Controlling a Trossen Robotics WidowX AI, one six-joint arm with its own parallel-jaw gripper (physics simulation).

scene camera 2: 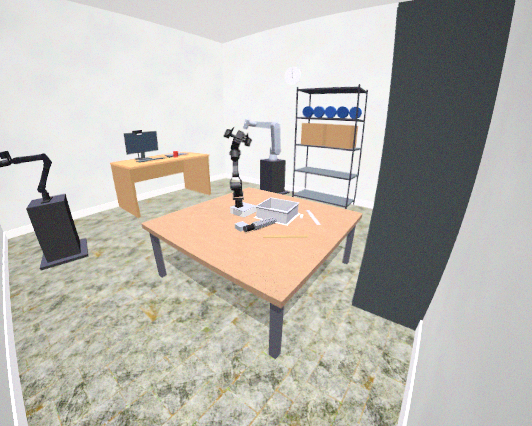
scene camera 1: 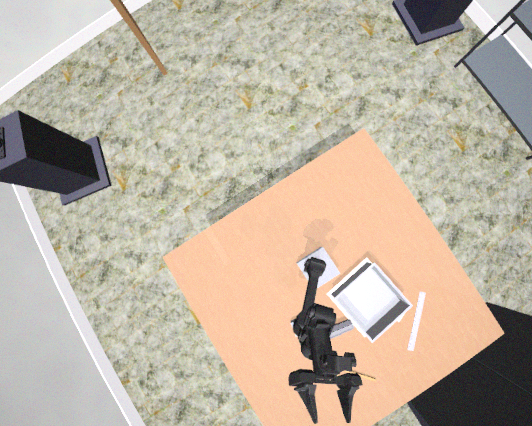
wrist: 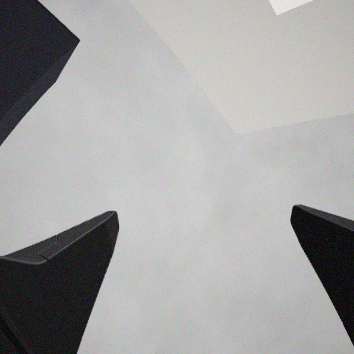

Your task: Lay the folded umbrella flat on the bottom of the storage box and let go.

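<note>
The folded umbrella is a grey ribbed roll with a black end, lying on the table outside the box. In scene camera 1 the arm hides part of it. The storage box is white and grey and open at the top, and its bare bottom shows in scene camera 1. My gripper is open and empty, raised high above the table and away from the umbrella and box. The umbrella and box do not show in the wrist view.
A small light block is at the umbrella's black end. A white strip lies beyond the box. A thin yellow stick lies nearer the table's front. A tall dark cabinet stands beside the table.
</note>
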